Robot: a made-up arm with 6 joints. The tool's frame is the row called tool.
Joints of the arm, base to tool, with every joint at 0 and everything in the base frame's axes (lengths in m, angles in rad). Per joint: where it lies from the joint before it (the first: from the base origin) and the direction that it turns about. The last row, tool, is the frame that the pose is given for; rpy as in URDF.
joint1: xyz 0.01 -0.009 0.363 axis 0 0 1
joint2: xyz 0.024 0.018 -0.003 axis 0 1 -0.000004
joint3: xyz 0.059 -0.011 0.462 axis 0 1 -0.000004
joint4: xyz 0.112 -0.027 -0.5 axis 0 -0.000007 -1
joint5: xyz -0.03 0.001 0.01 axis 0 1 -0.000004
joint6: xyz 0.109 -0.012 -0.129 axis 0 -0.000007 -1
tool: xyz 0.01 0.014 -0.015 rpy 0 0 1.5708
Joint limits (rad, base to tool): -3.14..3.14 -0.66..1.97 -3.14..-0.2 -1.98..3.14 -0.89..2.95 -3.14..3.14
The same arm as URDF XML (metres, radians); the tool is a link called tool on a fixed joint. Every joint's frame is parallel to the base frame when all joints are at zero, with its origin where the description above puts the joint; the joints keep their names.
<robot name="arm">
<joint name="tool_fixed" type="fixed"><parent link="link6"/><child link="tool"/><origin xyz="0.0100 0.0140 -0.0150" rpy="0.0000 0.0000 1.5708"/></joint>
<joint name="joint6" type="revolute"><parent link="link5"/><child link="link6"/><origin xyz="0.1090 -0.0120 -0.1290" rpy="0.0000 0.0000 0.0000"/><axis xyz="0 0 -1"/><limit lower="-3.1400" upper="3.1400"/></joint>
<joint name="joint5" type="revolute"><parent link="link4"/><child link="link5"/><origin xyz="-0.0300 0.0010 0.0100" rpy="0.0000 0.0000 0.0000"/><axis xyz="0 1 0"/><limit lower="-0.8900" upper="2.9500"/></joint>
<joint name="joint4" type="revolute"><parent link="link3"/><child link="link4"/><origin xyz="0.1120 -0.0270 -0.5000" rpy="0.0000 0.0000 0.0000"/><axis xyz="0 0 -1"/><limit lower="-1.9800" upper="3.1400"/></joint>
<joint name="joint3" type="revolute"><parent link="link2"/><child link="link3"/><origin xyz="0.0590 -0.0110 0.4620" rpy="0.0000 0.0000 0.0000"/><axis xyz="0 1 0"/><limit lower="-3.1400" upper="-0.2000"/></joint>
<joint name="joint2" type="revolute"><parent link="link1"/><child link="link2"/><origin xyz="0.0240 0.0180 -0.0030" rpy="0.0000 0.0000 0.0000"/><axis xyz="0 1 0"/><limit lower="-0.6600" upper="1.9700"/></joint>
<joint name="joint1" type="revolute"><parent link="base"/><child link="link1"/><origin xyz="0.0100 -0.0090 0.3630" rpy="0.0000 0.0000 0.0000"/><axis xyz="0 0 1"/><limit lower="-3.1400" upper="3.1400"/></joint>
<link name="base"/>
<link name="link1"/>
<link name="link2"/>
<link name="link3"/>
<link name="link4"/>
<link name="link5"/>
<link name="link6"/>
<link name="tool"/>
</robot>

